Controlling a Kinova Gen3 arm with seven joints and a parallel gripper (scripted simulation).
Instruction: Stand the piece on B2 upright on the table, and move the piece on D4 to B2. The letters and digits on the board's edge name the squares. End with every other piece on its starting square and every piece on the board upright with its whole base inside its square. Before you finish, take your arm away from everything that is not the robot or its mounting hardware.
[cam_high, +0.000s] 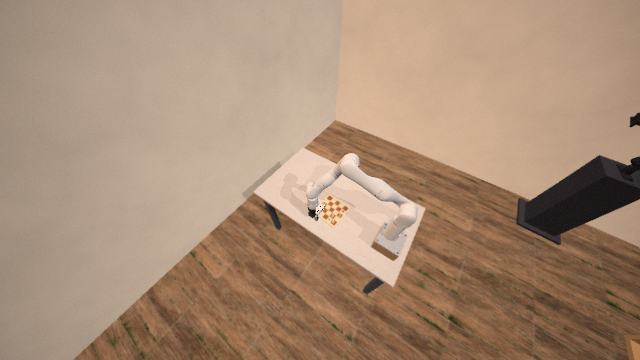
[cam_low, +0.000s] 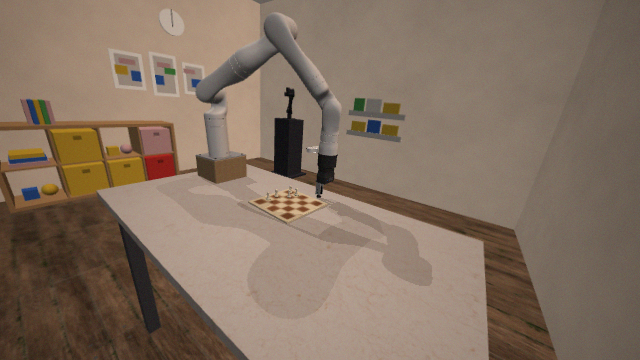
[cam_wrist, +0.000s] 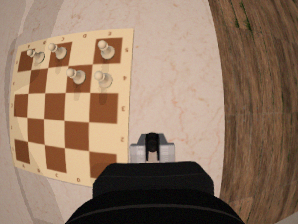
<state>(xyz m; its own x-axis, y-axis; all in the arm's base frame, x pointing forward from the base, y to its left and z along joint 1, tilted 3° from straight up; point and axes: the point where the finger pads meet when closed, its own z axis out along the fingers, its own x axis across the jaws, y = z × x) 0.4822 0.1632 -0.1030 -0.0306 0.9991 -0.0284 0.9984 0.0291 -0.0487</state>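
My hand is 1 cm above the black piece. Round my hand: chessboard: 4 cm behind, 14 cm to the right, 3 cm below.
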